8 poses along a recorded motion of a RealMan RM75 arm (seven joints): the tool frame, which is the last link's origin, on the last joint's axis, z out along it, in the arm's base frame.
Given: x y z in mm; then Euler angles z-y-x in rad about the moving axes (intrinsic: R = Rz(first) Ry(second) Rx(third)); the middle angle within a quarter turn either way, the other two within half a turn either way.
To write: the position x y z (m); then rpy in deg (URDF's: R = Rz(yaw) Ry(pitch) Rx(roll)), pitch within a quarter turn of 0, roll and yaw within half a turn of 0. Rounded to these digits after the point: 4 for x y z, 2 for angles.
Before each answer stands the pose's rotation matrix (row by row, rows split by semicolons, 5 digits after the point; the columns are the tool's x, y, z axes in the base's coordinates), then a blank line. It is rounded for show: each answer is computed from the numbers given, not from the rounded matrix.
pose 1, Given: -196.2, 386.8, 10.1, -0.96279, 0.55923, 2.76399
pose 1, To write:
0.48421 -0.65123 -0.58433; -0.69575 -0.69154 0.19417; -0.53053 0.31253 -0.78795

-0.1962, 0.3868, 0.0101, 158.36, 32.04, -55.16
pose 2, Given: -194.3, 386.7, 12.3, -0.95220, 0.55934, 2.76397
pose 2, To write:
0.49152 -0.64384 -0.58641; -0.69054 -0.69843 0.18803; -0.53063 0.31252 -0.78789

-0.1943, 0.3867, 0.0123, 158.36, 32.05, -54.56
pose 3, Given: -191.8, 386.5, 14.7, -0.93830, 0.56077, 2.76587
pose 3, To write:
0.50062 -0.63492 -0.58843; -0.68303 -0.70733 0.18211; -0.53184 0.31075 -0.78777

-0.1918, 0.3865, 0.0147, 158.47, 32.13, -53.76
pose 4, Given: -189.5, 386.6, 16.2, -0.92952, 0.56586, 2.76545
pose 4, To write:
0.50497 -0.62749 -0.59267; -0.67643 -0.71421 0.17985; -0.53614 0.31008 -0.78511

-0.1895, 0.3866, 0.0162, 158.45, 32.42, -53.26
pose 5, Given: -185.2, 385.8, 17.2, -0.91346, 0.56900, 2.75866
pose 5, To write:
0.51474 -0.61128 -0.60115; -0.66689 -0.72612 0.16733; -0.53879 0.31477 -0.78142

-0.1852, 0.3858, 0.0172, 158.06, 32.60, -52.34
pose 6, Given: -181.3, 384.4, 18.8, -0.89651, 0.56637, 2.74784
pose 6, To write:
0.52685 -0.59285 -0.60906; -0.65918 -0.73737 0.14754; -0.53657 0.32375 -0.77928

-0.1813, 0.3844, 0.0188, 157.44, 32.45, -51.37
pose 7, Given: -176.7, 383.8, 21.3, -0.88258, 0.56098, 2.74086
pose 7, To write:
0.53781 -0.57937 -0.61244; -0.65400 -0.74514 0.13059; -0.53202 0.33031 -0.77965

-0.1767, 0.3838, 0.0213, 157.04, 32.14, -50.57
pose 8, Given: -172.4, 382.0, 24.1, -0.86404, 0.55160, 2.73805
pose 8, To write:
0.55306 -0.56576 -0.61159; -0.64768 -0.75370 0.11152; -0.52405 0.33444 -0.78328

-0.1724, 0.3820, 0.0241, 156.88, 31.60, -49.51
